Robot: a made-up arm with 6 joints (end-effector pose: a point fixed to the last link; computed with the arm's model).
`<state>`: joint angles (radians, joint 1 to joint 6).
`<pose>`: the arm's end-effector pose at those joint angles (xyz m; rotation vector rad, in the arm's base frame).
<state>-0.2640 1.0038 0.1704 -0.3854 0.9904 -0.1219</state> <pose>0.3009 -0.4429 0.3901 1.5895 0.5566 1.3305</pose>
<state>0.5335 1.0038 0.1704 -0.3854 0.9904 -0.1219</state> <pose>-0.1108 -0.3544 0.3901 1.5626 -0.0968 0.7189</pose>
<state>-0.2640 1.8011 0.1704 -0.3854 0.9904 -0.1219</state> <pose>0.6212 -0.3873 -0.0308 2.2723 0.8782 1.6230</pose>
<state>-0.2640 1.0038 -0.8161 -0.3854 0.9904 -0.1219</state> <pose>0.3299 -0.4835 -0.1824 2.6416 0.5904 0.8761</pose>
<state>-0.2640 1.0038 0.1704 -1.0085 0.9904 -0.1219</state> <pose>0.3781 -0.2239 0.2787 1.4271 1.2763 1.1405</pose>
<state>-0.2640 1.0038 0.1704 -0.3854 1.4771 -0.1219</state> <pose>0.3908 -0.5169 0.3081 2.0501 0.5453 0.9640</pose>
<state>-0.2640 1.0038 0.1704 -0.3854 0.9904 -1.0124</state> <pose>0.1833 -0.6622 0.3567 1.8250 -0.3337 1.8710</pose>
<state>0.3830 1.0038 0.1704 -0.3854 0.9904 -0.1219</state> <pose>-0.0407 -0.3960 0.3901 1.5816 0.0211 0.8367</pose>
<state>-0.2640 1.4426 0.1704 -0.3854 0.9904 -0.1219</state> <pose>0.5003 -0.4590 0.1690 1.9625 0.7294 1.5002</pose>
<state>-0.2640 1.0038 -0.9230 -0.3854 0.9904 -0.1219</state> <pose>0.3067 -0.4662 -0.2404 2.7500 0.5873 0.8029</pose>
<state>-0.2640 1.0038 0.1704 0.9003 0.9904 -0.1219</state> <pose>-0.0867 -0.7258 0.2380 1.5323 -1.0046 1.3900</pose>
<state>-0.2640 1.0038 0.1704 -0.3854 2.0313 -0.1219</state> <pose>0.4264 -0.5874 0.1670 2.5015 0.4980 0.4470</pose>
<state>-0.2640 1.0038 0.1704 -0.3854 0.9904 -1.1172</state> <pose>0.1704 -0.6833 0.3388 1.8368 -0.4526 1.9243</pose>
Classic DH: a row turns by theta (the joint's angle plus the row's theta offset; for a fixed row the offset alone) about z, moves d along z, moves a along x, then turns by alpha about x. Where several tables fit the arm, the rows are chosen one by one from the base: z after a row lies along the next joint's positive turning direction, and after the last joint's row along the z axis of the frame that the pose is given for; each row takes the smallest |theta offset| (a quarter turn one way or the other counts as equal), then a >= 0, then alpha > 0; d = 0 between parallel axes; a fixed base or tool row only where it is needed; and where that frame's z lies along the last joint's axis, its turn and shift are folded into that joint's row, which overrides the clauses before.
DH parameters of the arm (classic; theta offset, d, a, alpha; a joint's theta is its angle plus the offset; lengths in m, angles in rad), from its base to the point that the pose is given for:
base (fixed): 0.4229 0 0.2193 3.1416
joint 1: -1.4851 -0.0328 0.0463 -2.1831
joint 2: -0.5476 -0.0014 0.0516 -2.4532
joint 3: 1.1307 0.4636 -0.16 -1.5708
joint 4: 0 0.29 -0.13 -1.5708
joint 5: -1.5708 -0.06 0.01 -1.5708
joint 6: -1.1878 1.5061 -0.0806 2.9678
tool (fixed): 1.1036 1.6205 0 0

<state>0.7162 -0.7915 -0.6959 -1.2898 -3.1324 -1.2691</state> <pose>-0.4469 0.4809 0.2285 0.2786 -2.3464 -1.2801</pose>
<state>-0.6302 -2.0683 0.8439 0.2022 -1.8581 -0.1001</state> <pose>-0.2235 0.2259 -0.3341 1.5405 -1.1150 1.7036</pose>
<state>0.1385 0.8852 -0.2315 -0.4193 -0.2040 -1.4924</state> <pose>-0.2483 -0.5842 0.1796 0.8550 -0.5241 2.6419</pose>
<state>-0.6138 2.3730 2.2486 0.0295 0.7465 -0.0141</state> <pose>0.1965 -0.6575 0.2296 0.4836 -0.6054 2.4937</pose>
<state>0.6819 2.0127 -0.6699 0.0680 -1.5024 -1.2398</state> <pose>-0.3806 -0.1200 -0.4639 0.0968 -0.9643 2.2338</pose>
